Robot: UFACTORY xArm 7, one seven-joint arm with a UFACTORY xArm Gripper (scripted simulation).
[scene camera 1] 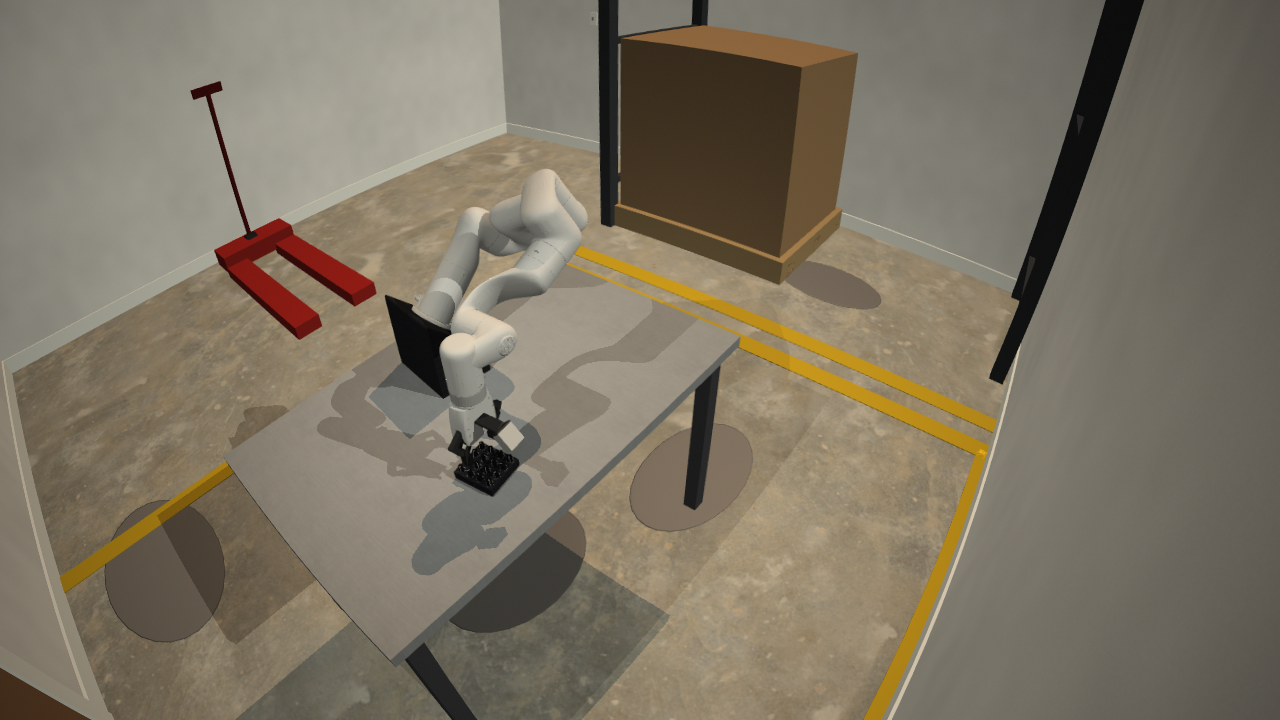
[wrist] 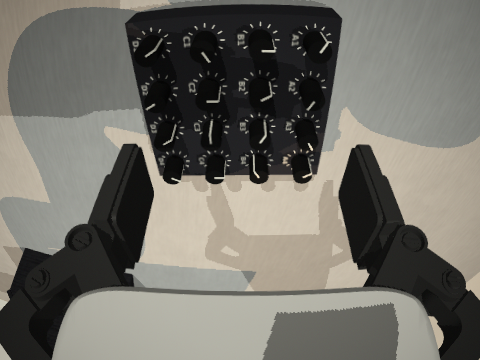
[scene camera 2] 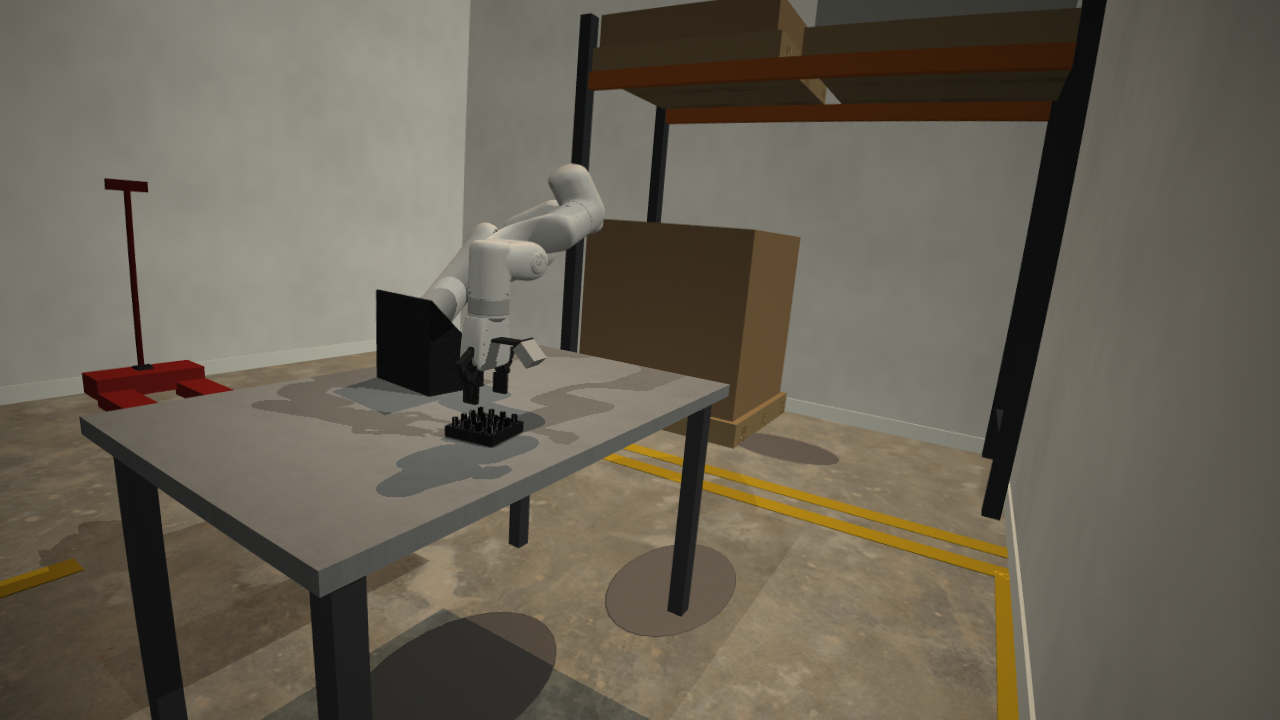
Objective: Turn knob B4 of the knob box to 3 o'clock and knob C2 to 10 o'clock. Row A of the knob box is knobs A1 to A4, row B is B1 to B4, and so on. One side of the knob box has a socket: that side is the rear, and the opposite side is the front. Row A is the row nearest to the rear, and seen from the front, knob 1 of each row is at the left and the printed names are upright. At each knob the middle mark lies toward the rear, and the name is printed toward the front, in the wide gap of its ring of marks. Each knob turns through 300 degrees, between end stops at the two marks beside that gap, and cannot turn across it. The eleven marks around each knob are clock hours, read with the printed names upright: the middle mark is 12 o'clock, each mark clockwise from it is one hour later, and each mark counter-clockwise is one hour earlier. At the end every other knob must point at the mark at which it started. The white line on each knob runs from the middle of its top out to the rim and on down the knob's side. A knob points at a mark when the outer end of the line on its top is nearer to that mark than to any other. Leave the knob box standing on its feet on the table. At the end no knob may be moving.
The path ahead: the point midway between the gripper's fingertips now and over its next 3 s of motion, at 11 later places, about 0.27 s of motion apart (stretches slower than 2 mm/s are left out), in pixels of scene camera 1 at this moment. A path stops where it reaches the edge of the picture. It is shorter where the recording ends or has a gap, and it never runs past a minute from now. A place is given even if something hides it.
My gripper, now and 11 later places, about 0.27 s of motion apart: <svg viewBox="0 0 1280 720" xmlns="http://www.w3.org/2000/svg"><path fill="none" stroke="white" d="M481 451L479 450L476 449L470 446L466 444L463 443L463 442L462 442L462 442L462 441L462 441L462 440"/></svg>
